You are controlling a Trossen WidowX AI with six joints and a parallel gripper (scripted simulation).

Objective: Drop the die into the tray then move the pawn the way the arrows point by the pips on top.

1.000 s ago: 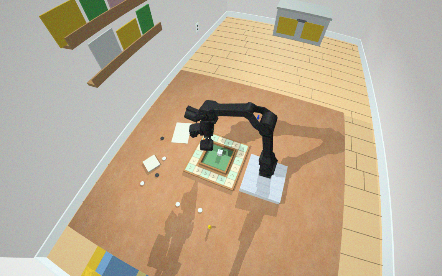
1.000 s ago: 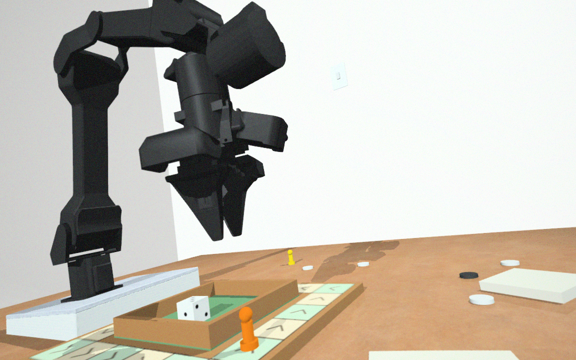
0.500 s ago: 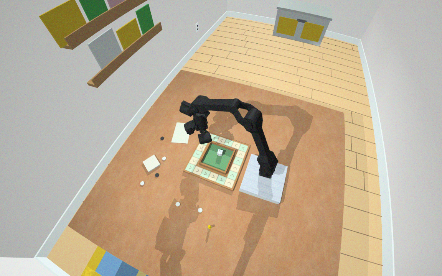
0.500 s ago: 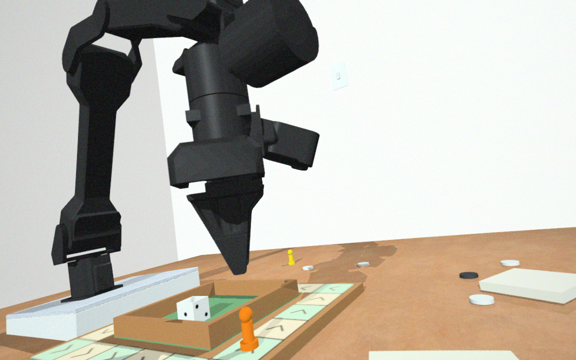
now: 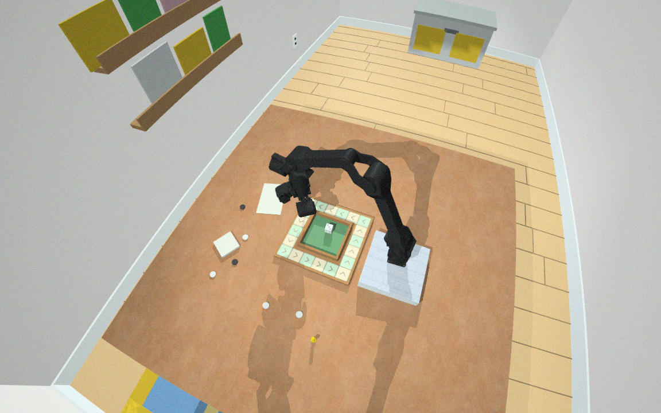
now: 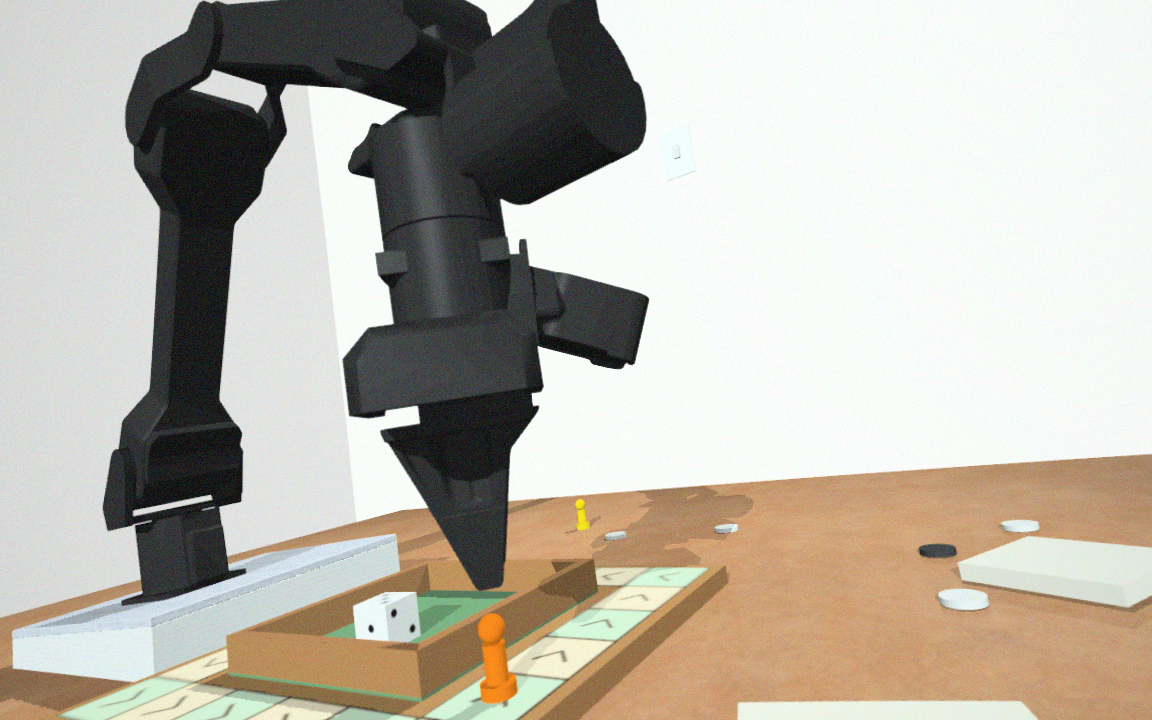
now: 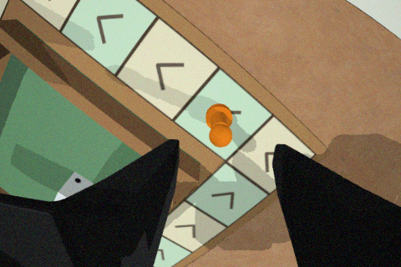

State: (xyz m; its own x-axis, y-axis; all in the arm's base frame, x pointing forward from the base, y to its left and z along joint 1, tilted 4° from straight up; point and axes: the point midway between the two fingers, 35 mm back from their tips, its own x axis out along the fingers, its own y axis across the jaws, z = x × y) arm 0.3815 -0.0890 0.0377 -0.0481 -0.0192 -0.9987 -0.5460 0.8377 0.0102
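Now: gripper tip 3 cm above the orange pawn. Also, from my gripper tip: white sheet: 16 cm ahead, 6 cm below, 3 cm to the right; green dice tray: 11 cm behind, 7 cm to the left, 6 cm below; die: 12 cm behind, 5 cm to the left, 4 cm below.
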